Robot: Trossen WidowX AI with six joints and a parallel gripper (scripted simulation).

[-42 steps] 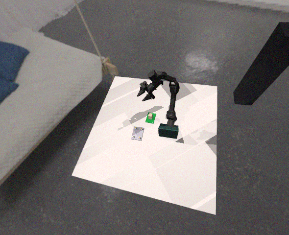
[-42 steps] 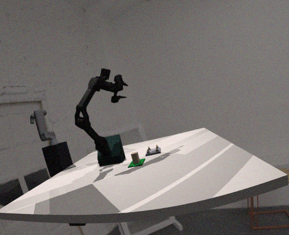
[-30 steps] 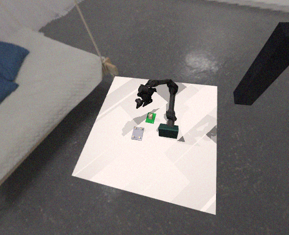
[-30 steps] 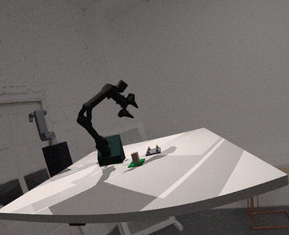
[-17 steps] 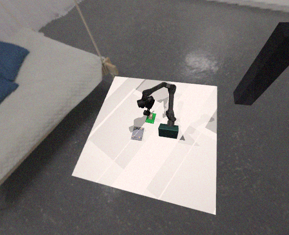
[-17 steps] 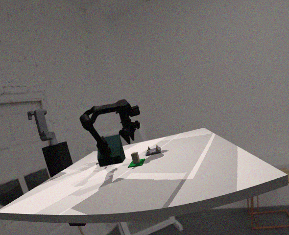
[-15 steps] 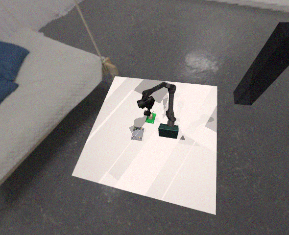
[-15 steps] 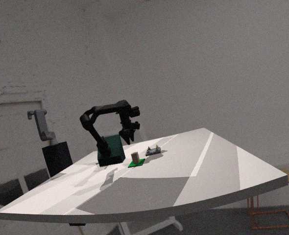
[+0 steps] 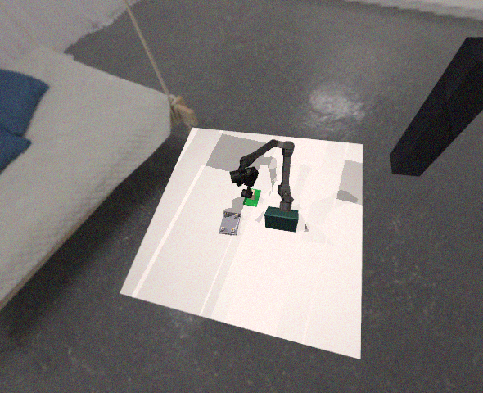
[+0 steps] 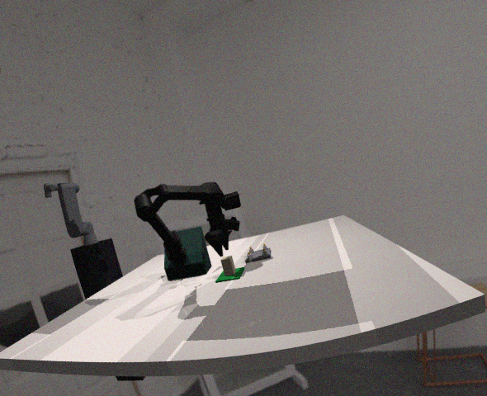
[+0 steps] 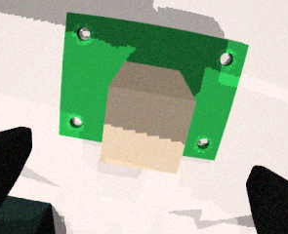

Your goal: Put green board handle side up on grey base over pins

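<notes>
Right now my gripper tip is 70 mm above the green board. The rest, counted from my gripper tip: grey base: 100 mm ahead, 200 mm to the left, 90 mm below.
</notes>
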